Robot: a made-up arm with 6 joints.
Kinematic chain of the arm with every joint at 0, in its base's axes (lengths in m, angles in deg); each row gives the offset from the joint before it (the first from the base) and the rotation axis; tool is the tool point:
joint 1: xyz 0 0 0.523 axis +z
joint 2: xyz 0 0 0 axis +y
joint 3: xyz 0 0 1.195 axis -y
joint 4: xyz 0 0 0 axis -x
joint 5: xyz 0.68 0 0 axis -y
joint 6: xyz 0 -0.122 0 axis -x
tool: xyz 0 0 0
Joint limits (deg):
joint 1: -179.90..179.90
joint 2: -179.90..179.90
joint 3: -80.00..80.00
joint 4: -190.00..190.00
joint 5: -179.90..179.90
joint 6: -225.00..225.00
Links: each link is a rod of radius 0.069 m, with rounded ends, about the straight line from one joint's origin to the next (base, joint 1, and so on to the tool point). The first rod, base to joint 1, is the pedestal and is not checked.
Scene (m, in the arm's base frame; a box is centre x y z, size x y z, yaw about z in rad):
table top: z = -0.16
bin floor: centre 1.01 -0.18 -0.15 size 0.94 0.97 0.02 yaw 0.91
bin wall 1: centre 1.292 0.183 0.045 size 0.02 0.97 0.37 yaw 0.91
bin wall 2: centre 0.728 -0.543 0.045 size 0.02 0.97 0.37 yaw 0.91
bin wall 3: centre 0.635 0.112 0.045 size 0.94 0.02 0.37 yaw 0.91
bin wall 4: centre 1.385 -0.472 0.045 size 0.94 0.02 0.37 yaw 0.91
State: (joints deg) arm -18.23 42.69 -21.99 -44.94 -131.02 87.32
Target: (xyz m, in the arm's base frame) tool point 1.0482 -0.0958 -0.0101
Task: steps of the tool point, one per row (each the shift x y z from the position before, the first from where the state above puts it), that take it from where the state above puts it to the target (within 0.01 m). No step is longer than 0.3 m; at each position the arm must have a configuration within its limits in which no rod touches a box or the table.
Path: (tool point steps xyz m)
1: 0.1028 0.0848 -0.2412
2: 0.0369 0.1083 -0.2582
3: -0.0363 0.1131 -0.2605

